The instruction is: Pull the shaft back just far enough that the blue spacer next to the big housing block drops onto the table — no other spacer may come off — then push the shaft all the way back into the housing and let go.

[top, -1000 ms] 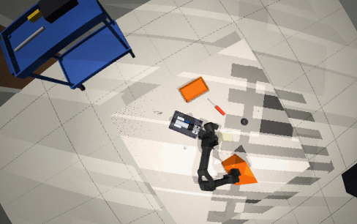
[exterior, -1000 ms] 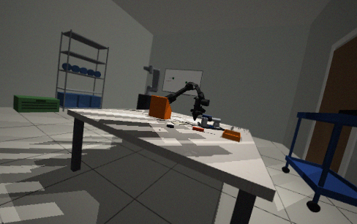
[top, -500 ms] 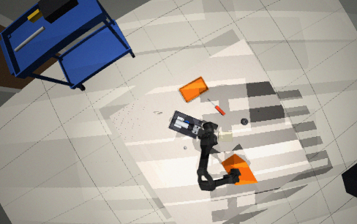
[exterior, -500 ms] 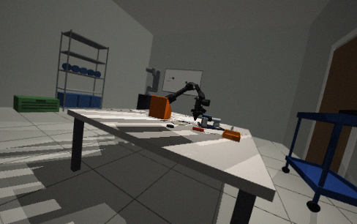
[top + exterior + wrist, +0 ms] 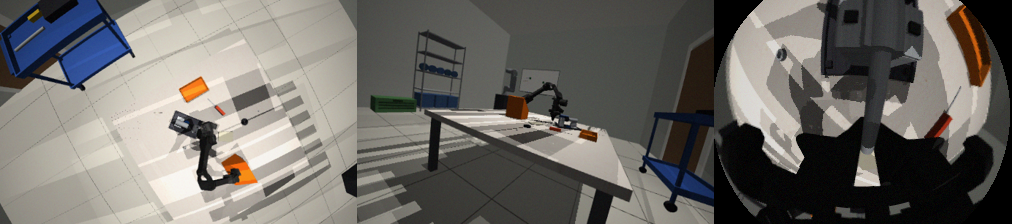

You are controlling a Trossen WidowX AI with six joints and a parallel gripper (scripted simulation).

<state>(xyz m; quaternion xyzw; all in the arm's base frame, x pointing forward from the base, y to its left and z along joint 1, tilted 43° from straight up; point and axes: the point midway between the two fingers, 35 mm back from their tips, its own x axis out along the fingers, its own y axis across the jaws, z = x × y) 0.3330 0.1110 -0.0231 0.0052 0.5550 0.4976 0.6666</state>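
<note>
Right now my gripper tip is 60 mm short of the grey shaft, 50 mm to the right of it and 40 mm below it. From my gripper tip the other things lie so: orange tray: 350 mm ahead, 60 mm to the right, 40 mm below.
</note>
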